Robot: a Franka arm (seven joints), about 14 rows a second.
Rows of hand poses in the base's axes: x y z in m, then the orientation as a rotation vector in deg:
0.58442, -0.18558, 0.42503, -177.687, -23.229, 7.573
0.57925, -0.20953, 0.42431, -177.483, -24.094, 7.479
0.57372, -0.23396, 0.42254, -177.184, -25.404, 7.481
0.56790, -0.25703, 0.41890, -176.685, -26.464, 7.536
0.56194, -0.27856, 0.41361, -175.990, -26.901, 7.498
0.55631, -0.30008, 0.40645, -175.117, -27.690, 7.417
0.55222, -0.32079, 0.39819, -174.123, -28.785, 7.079
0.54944, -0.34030, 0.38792, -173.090, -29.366, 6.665
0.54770, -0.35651, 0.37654, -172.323, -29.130, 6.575
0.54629, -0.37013, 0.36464, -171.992, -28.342, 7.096
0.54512, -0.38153, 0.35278, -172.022, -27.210, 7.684
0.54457, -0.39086, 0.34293, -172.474, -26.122, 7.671
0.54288, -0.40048, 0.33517, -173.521, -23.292, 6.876
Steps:
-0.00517, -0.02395, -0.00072, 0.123, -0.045, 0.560
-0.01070, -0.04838, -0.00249, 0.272, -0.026, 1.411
-0.01652, -0.07145, -0.00613, 0.631, 0.062, 2.114
-0.02248, -0.09298, -0.01142, 1.264, 0.136, 2.431
-0.02811, -0.11450, -0.01858, 2.031, 0.201, 2.988
-0.03220, -0.13521, -0.02684, 2.903, 0.112, 3.753
-0.03498, -0.15472, -0.03711, 3.885, -0.009, 4.195
-0.03672, -0.17093, -0.04849, 4.678, 0.056, 4.092
-0.03813, -0.18455, -0.06039, 5.043, 0.462, 3.601
-0.03930, -0.19595, -0.07225, 5.086, 0.864, 2.861
-0.03985, -0.20528, -0.08210, 4.779, 0.810, 2.123
-0.04154, -0.21490, -0.08986, 4.169, 0.199, 0.216

